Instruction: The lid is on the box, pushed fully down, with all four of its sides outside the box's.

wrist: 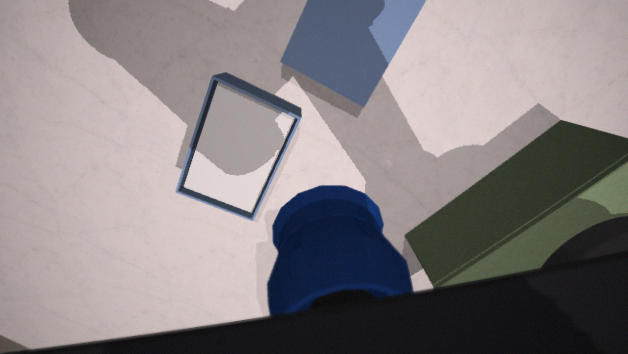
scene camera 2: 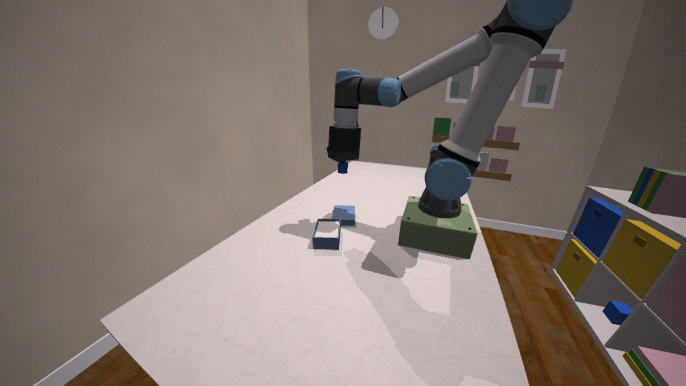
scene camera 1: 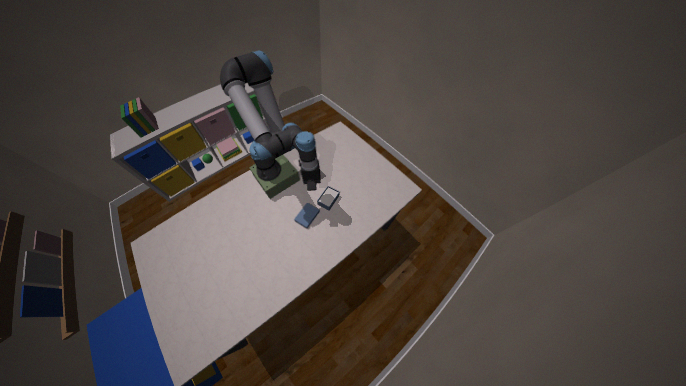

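Seen in the pictures: hand, its tool point: [wrist: 328,234] [scene camera 2: 342,172]; arm's base, origin of its link: [scene camera 2: 439,208] [scene camera 1: 269,171].
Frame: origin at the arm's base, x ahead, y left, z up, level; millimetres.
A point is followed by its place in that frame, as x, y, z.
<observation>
The box [scene camera 1: 324,205] @(370, 181, -59) [scene camera 2: 326,243] @(304, 287, -71) [wrist: 257,94] @(364, 177, -59) has dark blue walls and a light interior. It stands open side up on the table [scene camera 1: 215,280] @(421, -547, -96) [scene camera 2: 250,310] @(333, 579, -96). The lid [scene camera 1: 307,215] @(367, 65, -70) [scene camera 2: 344,214] @(347, 83, -70) [wrist: 345,50] @(345, 90, -70), a flat blue piece, lies beside the box with its closed face up, apart from it. Its far part is cut off in the wrist view. My gripper [scene camera 1: 311,186] @(320, 150, 130) [scene camera 2: 342,169] [wrist: 327,197], a blue suction cup pointing down, hangs above the table, clear of both. It is open and holds nothing. In the wrist view it shows near the box's lower right corner.
The arm's green base block [scene camera 1: 282,187] @(118, 24, -60) [scene camera 2: 435,240] @(-11, 141, -50) [wrist: 480,200] @(115, 53, -67) stands on the table close to the box and lid. A white shelf unit [scene camera 1: 185,110] [scene camera 2: 612,194] with coloured bins stands beyond the table's edge, behind the arm's base.
</observation>
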